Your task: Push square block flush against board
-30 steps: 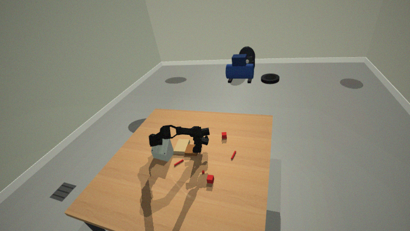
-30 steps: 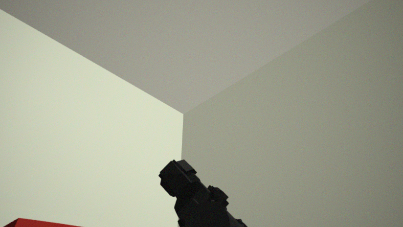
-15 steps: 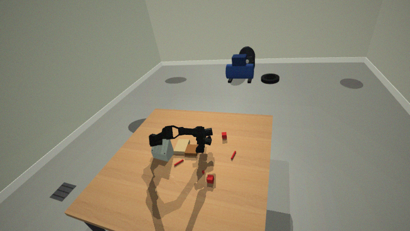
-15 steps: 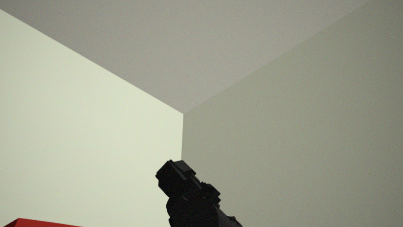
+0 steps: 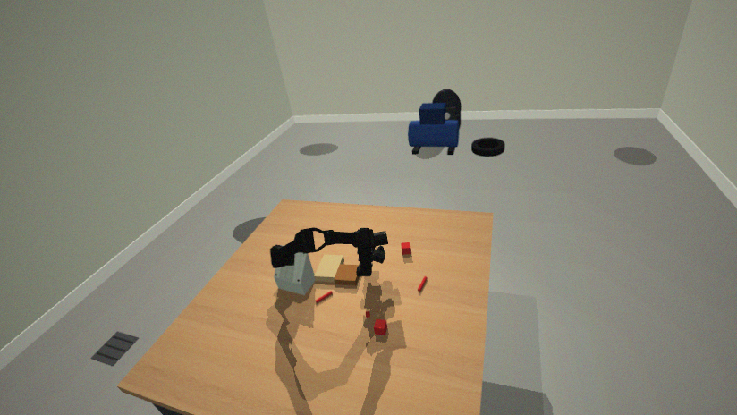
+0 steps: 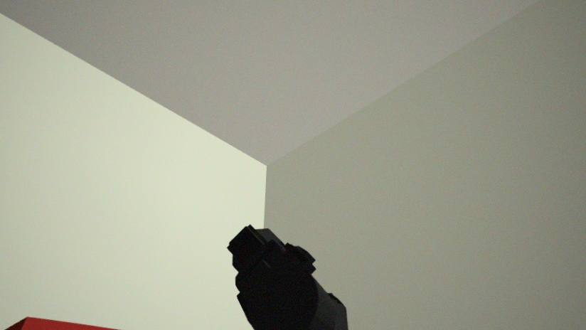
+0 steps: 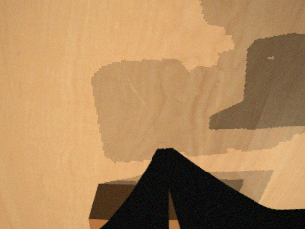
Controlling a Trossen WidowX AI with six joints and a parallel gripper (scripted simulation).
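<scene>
Now: the brown square block 90 mm behind my gripper tip, 10 mm to the right of it and 10 mm below it. The rest, counted from my gripper tip: tiny red piece 210 mm to the right, 60 mm ahead, 20 mm below; pale board 200 mm behind, 20 mm to the left, 10 mm below.
</scene>
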